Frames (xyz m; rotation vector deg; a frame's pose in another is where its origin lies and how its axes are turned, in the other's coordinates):
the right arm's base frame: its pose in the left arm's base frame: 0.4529 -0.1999 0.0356 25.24 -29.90 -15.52
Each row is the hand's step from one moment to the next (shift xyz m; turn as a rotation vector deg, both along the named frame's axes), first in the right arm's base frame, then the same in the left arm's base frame.
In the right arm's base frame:
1: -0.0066 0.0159 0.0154 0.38 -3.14 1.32
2: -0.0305 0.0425 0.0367 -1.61 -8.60 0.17
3: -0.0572 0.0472 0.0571 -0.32 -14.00 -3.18
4: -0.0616 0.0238 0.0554 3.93 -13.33 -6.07
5: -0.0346 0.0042 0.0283 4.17 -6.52 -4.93
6: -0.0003 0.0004 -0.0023 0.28 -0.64 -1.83
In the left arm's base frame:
1: -0.0115 0.0111 0.0167 -0.82 -3.32 -0.29
2: -0.0392 0.0357 0.0357 -2.62 -6.98 -4.58
3: -0.0717 0.0425 0.0426 -0.49 -11.03 -9.18
4: -0.0777 0.0242 0.0284 4.69 -11.00 -9.33
5: -0.0434 0.0066 0.0095 5.21 -5.53 -5.14
6: 0.0010 0.0012 -0.0017 1.12 -0.05 -1.61

